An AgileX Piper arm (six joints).
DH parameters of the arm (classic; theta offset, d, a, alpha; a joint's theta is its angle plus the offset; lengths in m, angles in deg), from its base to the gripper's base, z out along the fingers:
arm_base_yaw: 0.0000 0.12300 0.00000 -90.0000
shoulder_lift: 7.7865 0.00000 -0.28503 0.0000
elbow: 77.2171 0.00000 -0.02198 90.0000
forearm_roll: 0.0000 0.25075 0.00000 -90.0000
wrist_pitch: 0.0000 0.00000 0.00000 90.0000
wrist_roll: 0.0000 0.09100 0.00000 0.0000
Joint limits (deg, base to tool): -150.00..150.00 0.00..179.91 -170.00..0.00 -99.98..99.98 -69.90..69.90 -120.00..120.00
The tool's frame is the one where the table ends.
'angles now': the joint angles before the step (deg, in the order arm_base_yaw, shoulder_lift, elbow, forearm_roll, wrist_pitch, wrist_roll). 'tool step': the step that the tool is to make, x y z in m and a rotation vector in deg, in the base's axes. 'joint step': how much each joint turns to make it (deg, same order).
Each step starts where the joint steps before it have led.
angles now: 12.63 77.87 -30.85 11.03 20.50 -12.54
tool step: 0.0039 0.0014 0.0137 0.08 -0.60 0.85
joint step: -0.01 -1.28 -2.56 -0.57 3.30 -0.03
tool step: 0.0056 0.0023 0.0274 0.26 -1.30 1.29
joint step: 0.02 -2.31 -4.95 -0.80 6.03 0.06
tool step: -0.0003 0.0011 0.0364 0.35 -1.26 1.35
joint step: -0.01 -3.36 -5.97 -0.65 8.12 0.13
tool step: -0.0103 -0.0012 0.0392 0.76 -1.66 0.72
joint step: -0.01 -4.42 -5.53 -0.35 8.20 0.68
